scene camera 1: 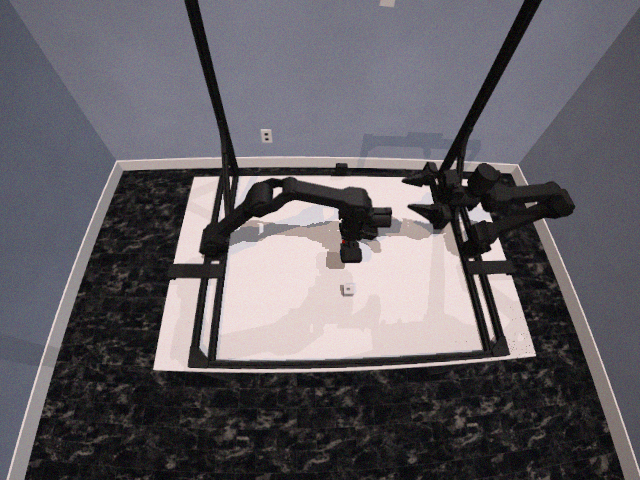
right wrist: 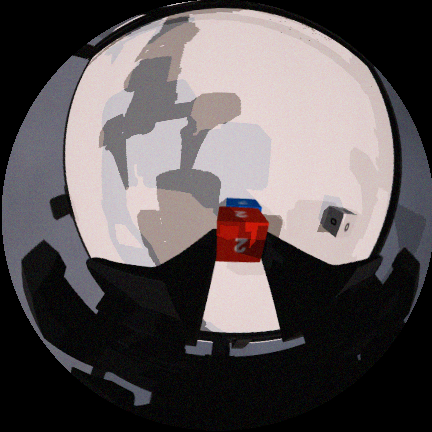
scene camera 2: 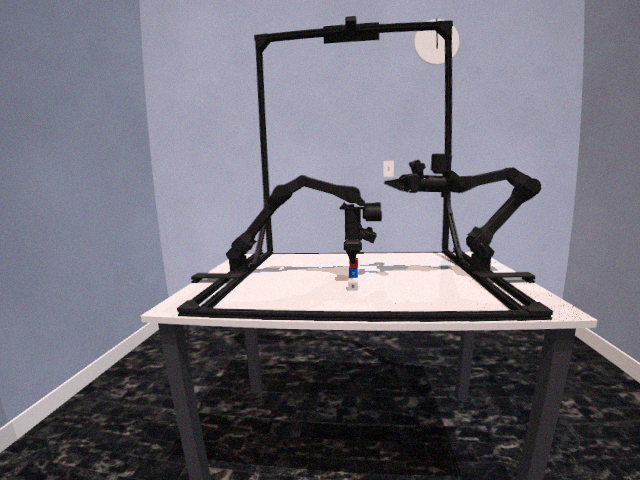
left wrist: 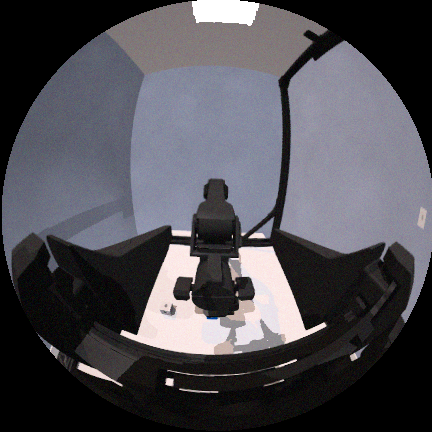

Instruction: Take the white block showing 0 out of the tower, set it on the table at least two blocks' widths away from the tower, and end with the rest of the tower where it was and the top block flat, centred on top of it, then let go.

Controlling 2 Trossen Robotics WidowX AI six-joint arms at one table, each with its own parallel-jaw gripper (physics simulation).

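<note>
The white block showing 0 sits on the table, apart from the blue block, nearer the front edge. The blue block is upright under the red block, largely hidden in the right wrist view. My right gripper points down, shut on the red block showing 2. The red block looks level, directly over the blue one, touching or nearly so; exact centring is unclear. My left gripper is open and empty, raised at the right.
The white table carries a black frame along its front and sides, with tall uprights behind the arms. The right arm reaches across from the picture's left; the left arm stays near the right upright.
</note>
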